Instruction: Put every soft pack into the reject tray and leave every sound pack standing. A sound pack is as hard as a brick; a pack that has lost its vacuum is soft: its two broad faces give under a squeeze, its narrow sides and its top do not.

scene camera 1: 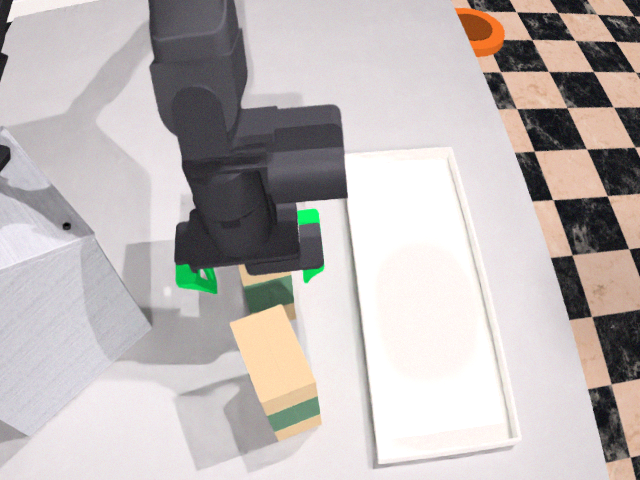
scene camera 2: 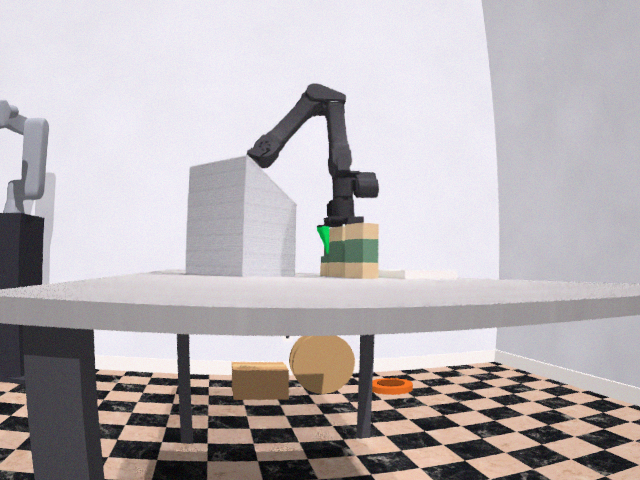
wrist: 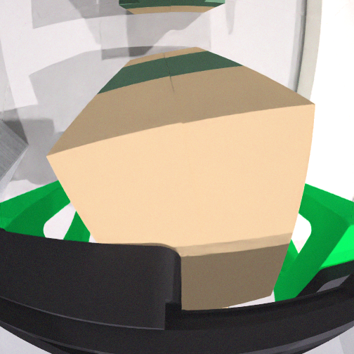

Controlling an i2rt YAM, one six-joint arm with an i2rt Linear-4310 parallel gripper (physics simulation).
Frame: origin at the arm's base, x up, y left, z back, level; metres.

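Seen in the pictures: gripper, between the fingertips: point(scene camera 1: 260, 283) point(scene camera 2: 344, 253); arm's base, origin of its link: point(scene camera 2: 242, 185).
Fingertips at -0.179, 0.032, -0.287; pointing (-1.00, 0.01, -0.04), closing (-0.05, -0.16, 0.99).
Pixels of each thing's top centre, then the offset from my fingertips to it, as dx, dy, dz.
- tan pack with a green band, centre of its top: point(scene camera 1: 248, 261) point(scene camera 2: 339, 248) +0.014, +0.018, +0.013
- like pack, centre of its top: point(scene camera 1: 271, 351) point(scene camera 2: 362, 224) +0.073, -0.107, -0.032
- white reject tray, centre of its top: point(scene camera 1: 424, 280) point(scene camera 2: 402, 270) -0.045, +0.036, -0.178
My gripper point(scene camera 1: 261, 285) point(wrist: 176, 174) is open over a tan pack with a green band point(scene camera 1: 268, 294) point(scene camera 2: 336, 250) point(wrist: 185, 180). The pack stands upright between the spread green fingers and looks turned relative to them in the wrist view. Another like pack point(scene camera 1: 279, 356) point(scene camera 2: 361, 250) point(wrist: 171, 5) stands upright nearer the front of the table. A low sliver of tan and green point(scene camera 2: 324, 267) shows left of these packs in scene camera 2; which pack it belongs to I cannot tell. The white reject tray point(scene camera 1: 484, 279) point(scene camera 2: 429, 274) point(wrist: 311, 45) lies to the right with no pack in it.
A tall grey block point(scene camera 1: 56, 310) point(scene camera 2: 217, 222) with a sloping top stands left of the packs. The arm hides the table behind the gripper in scene camera 1. The table edge runs beyond the tray. An orange ring point(scene camera 1: 495, 38) point(scene camera 2: 405, 386) lies on the floor.
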